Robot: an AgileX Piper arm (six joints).
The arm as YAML. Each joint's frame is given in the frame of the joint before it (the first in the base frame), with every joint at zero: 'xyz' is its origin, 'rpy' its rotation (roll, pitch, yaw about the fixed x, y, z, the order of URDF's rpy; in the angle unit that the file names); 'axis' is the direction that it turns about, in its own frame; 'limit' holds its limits. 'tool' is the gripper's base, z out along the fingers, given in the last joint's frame.
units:
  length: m
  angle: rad
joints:
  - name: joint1
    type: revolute
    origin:
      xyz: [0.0, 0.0, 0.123]
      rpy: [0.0, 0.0, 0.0]
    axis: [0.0, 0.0, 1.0]
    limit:
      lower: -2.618
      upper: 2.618
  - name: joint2
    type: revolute
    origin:
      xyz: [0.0, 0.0, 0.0]
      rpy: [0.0, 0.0, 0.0]
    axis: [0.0, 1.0, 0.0]
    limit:
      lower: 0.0
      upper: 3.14
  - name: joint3
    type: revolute
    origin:
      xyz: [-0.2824, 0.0, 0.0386]
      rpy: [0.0, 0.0, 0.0]
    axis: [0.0, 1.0, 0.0]
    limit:
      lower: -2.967
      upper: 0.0
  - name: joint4
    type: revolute
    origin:
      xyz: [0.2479, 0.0, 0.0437]
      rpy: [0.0, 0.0, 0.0]
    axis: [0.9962, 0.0, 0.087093]
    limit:
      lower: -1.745
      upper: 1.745
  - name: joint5
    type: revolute
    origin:
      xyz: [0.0, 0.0, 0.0]
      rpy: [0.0, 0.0, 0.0]
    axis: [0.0, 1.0, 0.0]
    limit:
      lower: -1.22
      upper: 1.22
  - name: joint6
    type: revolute
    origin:
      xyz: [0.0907, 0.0, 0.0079]
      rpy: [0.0, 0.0, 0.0]
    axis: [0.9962, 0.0, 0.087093]
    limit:
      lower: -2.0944
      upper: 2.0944
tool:
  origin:
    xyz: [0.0, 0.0, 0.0]
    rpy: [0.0, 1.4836, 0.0]
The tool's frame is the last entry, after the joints.
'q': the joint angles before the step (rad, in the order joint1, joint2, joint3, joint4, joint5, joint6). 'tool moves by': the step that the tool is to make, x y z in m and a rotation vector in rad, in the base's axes. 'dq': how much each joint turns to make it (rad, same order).
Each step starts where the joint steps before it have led.
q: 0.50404, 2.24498, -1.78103, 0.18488, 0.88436, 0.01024
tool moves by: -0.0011, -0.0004, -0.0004, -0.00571, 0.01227, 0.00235
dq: 0.00008, 0.00017, -0.00015, -0.00003, 0.01370, 0.00009
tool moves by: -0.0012, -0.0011, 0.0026, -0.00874, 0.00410, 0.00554
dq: -0.00010, -0.00654, 0.00019, -0.00689, 0.01451, -0.00072
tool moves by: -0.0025, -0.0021, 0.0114, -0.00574, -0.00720, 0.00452
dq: -0.00004, -0.02578, 0.00026, -0.01145, 0.02188, 0.00313
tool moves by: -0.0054, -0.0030, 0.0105, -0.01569, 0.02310, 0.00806
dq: 0.00000, -0.02541, -0.00004, -0.00645, 0.05365, 0.00241
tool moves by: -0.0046, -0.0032, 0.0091, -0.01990, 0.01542, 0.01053
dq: 0.00011, -0.02218, -0.00013, -0.01276, 0.04594, 0.00016
